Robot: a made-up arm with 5 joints.
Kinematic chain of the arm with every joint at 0, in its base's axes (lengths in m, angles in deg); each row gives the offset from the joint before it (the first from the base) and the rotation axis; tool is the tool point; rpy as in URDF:
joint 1: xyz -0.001 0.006 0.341 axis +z
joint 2: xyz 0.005 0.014 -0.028 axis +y
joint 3: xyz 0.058 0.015 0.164 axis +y
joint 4: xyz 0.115 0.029 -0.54 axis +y
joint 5: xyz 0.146 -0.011 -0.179 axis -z
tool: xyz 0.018 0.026 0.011 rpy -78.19 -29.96 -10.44
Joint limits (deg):
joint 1: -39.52..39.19
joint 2: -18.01..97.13
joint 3: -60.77..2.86
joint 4: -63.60..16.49
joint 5: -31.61..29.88
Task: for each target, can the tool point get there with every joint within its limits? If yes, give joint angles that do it. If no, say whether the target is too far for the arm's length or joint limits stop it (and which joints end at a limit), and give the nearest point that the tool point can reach.
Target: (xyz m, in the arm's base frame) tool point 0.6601 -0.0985 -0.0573
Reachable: yes | joints -15.68 12.29 -42.11 10.11 -23.64
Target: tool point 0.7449 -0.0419 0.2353
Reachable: yes | joints -8.92 -6.30 -39.27 -11.02 12.94
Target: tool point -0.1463 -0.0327 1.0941
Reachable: no: joint limits stop it (at a limit: joint 1, joint 2, joint 3, joint 4, joint 5) | nearest point 0.4431 -0.2819 0.7343 | short by 0.734 m
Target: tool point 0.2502 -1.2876 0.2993
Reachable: no: too far | nearest point 0.6798 -0.4771 0.3018 | short by 0.917 m
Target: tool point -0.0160 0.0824 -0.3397
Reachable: yes | joints 10.54 42.88 -8.74 -4.05 -22.31
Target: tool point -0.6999 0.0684 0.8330
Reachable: no: joint limits stop it (at a limit: joint 2, joint 3, joint 4, joint 5) | nearest point -0.6111 0.0605 0.1582 | short by 0.681 m
